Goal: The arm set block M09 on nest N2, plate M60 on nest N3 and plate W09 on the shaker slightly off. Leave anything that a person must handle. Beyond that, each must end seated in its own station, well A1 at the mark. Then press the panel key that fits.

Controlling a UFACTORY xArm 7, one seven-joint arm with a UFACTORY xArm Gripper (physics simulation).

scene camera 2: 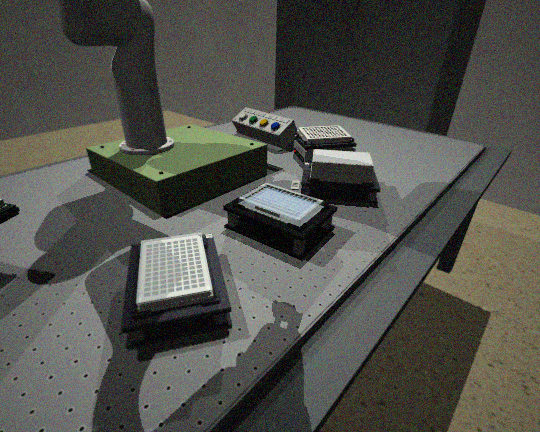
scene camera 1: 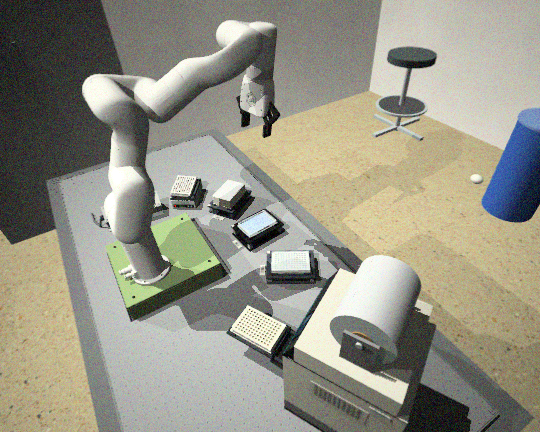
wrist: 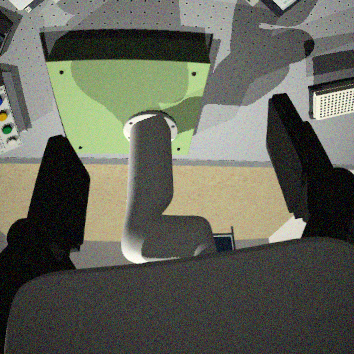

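My gripper is open and empty, high above the far table edge. A white block, taken as M09, sits on a dark nest; its top looks sloped in scene camera 2. A bluish plate, taken as M60, lies on the middle nest. A pale plate with many holes, taken as W09, lies on the shaker. Exact seating and well A1 are too small to tell. The panel has white, green, yellow and blue keys.
Another plate lies on the nearest nest. A cream plate lies beside the large instrument with a white roll. The arm stands on a green base. A stool and blue cylinder stand beyond.
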